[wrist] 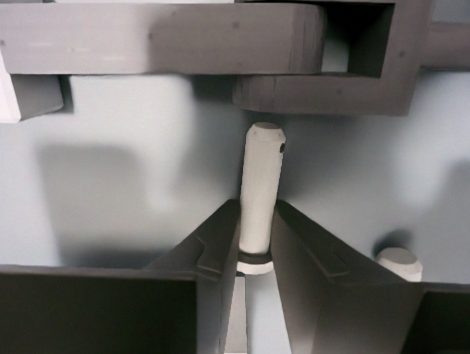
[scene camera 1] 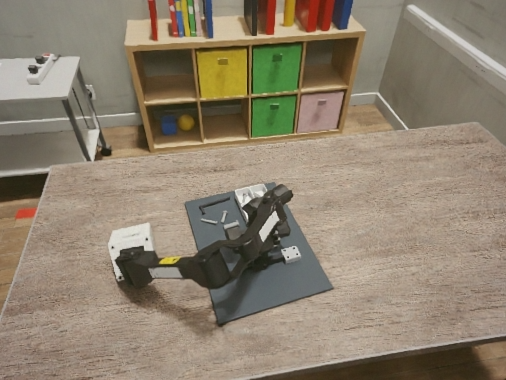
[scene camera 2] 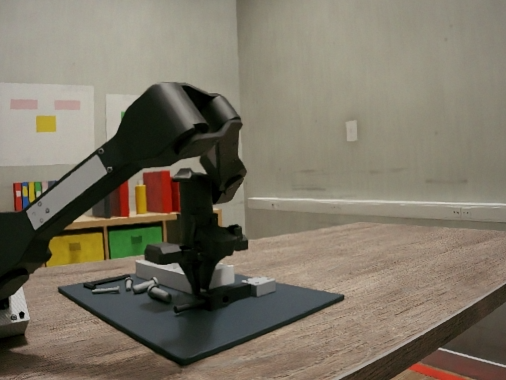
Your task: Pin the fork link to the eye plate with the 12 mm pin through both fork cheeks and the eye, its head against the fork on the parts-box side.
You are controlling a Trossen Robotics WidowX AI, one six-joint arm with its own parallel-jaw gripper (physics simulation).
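Frame: origin at the arm's base, x right, y ahead, z up, level; metres.
Where they show: gripper, fingertip midpoint: (wrist: 254,210); arm's base at its link origin: (scene camera 1: 133,258).
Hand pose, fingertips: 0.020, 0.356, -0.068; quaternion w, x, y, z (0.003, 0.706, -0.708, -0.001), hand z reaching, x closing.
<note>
Things, the pixels of their top centre, and the offset from my fingertips, as dx, dy, dz. "spot": a spot on its surface instead. Level surfaces: height alone.
- pale headed pin at its top centre: (wrist: 260,211) +0.008, +0.000, +0.015
- dark fork link at its top centre: (wrist: 444,44) (scene camera 2: 200,295) (scene camera 1: 250,263) +0.057, -0.039, +0.019
- white block at its top centre: (scene camera 2: 258,279) (scene camera 1: 291,252) +0.052, +0.091, +0.019
- dark mat at its surface level: dz -0.005
- black L-shaped key at its top centre: (scene camera 2: 110,279) (scene camera 1: 216,204) -0.220, -0.081, +0.004
- pin's end at a spot on its surface: (wrist: 400,262) spot: -0.015, -0.055, +0.007
My gripper (wrist: 254,210) (scene camera 2: 201,295) is shut on a pale headed pin (wrist: 262,167), low over the mat. The pin's head is at the parts-box side; its bevelled tip with a small cross hole points at the fork's near cheek, with a gap between in the wrist view. The dark fork link (wrist: 350,96) (scene camera 2: 216,301) lies with the flat end of the eye plate (wrist: 190,40) (scene camera 2: 241,291) between its cheeks. The eye plate joins a white block (scene camera 1: 291,254) (scene camera 2: 262,286). The cheek's bore does not show in the wrist view. The arm hides much of the joint in scene camera 1.
The white parts box (scene camera 1: 243,196) (scene camera 2: 160,274) stands on the dark mat (scene camera 1: 300,285) (scene camera 2: 150,332) behind the gripper. Loose pins (scene camera 1: 208,220) (scene camera 2: 159,293) and a black L-shaped key (scene camera 1: 215,204) (scene camera 2: 107,281) lie beside it. Another pin's end (wrist: 400,262) shows right of the fingers.
</note>
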